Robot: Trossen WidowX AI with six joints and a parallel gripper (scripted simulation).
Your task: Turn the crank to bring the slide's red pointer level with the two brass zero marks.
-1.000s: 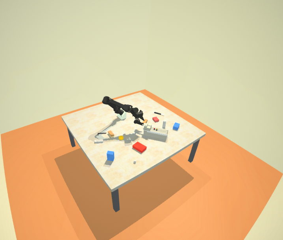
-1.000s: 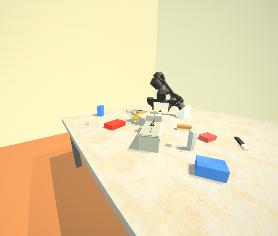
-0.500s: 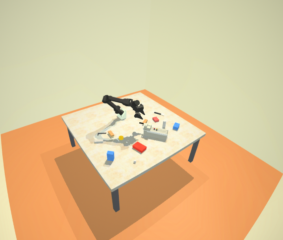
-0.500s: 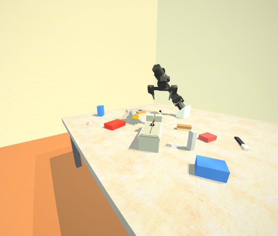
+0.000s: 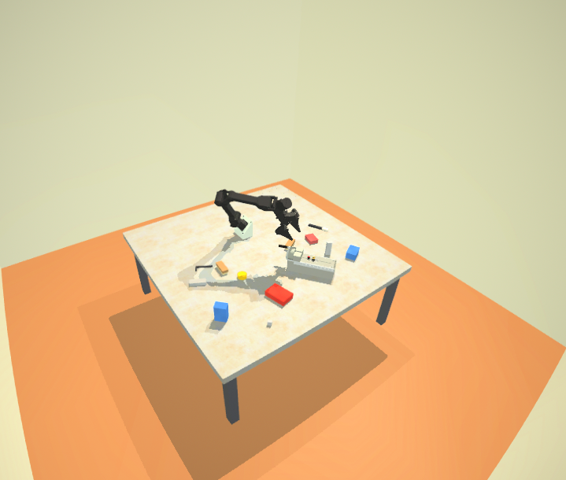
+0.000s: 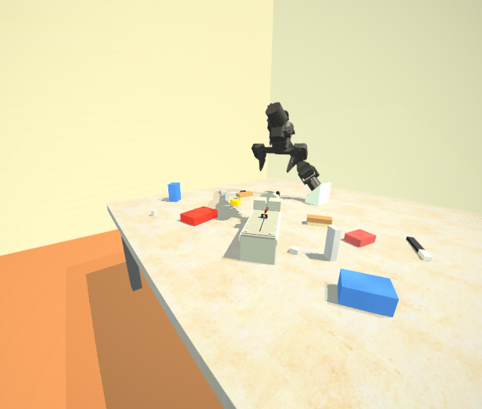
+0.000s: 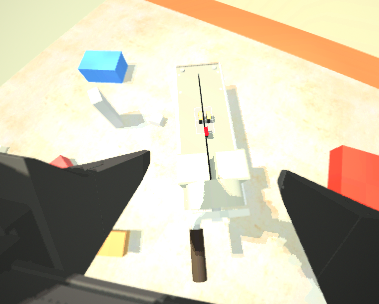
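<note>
The crank is 5 cm behind my gripper tip, 3 cm to the right of it and 10 cm below it. The rest, counted from my gripper tip: brown crank handle: 7 cm behind, 3 cm to the right, 10 cm below; then red pointer: 7 cm ahead, 4 cm to the left, 12 cm below; then small red block: 14 cm behind, 25 cm to the left, 19 cm below.
</note>
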